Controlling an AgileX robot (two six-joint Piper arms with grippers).
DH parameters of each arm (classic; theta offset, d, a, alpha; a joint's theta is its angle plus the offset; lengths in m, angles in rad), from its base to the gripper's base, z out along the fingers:
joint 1: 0 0.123 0 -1.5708
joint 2: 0.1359 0 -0.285 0
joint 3: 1.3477 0 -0.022 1.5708
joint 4: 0 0.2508 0 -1.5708
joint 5: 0 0 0.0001 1.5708
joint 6: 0 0.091 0 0
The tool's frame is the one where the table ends.
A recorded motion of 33 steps. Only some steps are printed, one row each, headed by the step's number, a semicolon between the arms.
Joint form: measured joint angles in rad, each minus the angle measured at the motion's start. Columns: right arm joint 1, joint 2, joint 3, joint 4, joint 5, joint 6; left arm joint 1, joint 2, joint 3, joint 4, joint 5, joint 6.
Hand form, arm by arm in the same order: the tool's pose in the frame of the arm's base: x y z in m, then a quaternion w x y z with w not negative. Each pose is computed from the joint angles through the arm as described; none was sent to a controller.
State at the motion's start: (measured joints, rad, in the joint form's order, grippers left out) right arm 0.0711 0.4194 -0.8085 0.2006 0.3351 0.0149; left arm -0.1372 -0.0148 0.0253 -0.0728 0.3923 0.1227
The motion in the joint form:
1: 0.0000 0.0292 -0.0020 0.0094 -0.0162 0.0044; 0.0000 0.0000 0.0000 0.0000 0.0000 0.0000
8: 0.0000 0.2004 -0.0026 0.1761 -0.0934 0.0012; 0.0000 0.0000 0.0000 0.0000 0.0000 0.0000
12: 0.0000 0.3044 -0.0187 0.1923 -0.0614 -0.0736; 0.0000 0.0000 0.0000 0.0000 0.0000 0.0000
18: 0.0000 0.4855 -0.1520 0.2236 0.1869 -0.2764; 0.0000 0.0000 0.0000 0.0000 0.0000 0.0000
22: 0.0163 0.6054 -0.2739 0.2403 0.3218 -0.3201; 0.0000 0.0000 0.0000 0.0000 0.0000 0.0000
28: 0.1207 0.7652 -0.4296 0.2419 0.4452 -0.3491; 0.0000 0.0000 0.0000 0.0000 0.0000 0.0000
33: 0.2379 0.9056 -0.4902 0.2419 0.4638 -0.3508; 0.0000 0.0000 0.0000 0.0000 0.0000 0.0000
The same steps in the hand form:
1: 0.0681 0.0108 0.4212 0.74235 0.02395 0.65682 0.13015; 0.0511 -0.0096 0.1703 0.58657 0.08593 0.80455 -0.03526
8: 0.1173 0.0164 0.4133 0.69953 0.07511 0.68403 0.19266; 0.0511 -0.0096 0.1703 0.58657 0.08593 0.80455 -0.03526
12: 0.1454 0.0198 0.4022 0.66306 0.05554 0.72685 0.17018; 0.0511 -0.0096 0.1703 0.58657 0.08593 0.80455 -0.03526
18: 0.1832 0.0318 0.3966 0.56410 -0.04308 0.81324 0.13627; 0.0511 -0.0096 0.1703 0.58657 0.08593 0.80455 -0.03526
22: 0.2070 0.0420 0.4029 0.51186 -0.08382 0.84207 0.14794; 0.0511 -0.0096 0.1703 0.58657 0.08593 0.80455 -0.03526
28: 0.2370 0.0740 0.4078 0.45170 -0.15900 0.86001 0.17628; 0.0511 -0.0096 0.1703 0.58657 0.08593 0.80455 -0.03526
33: 0.2626 0.1132 0.3885 0.39734 -0.21030 0.87048 0.20040; 0.0511 -0.0096 0.1703 0.58657 0.08593 0.80455 -0.03526

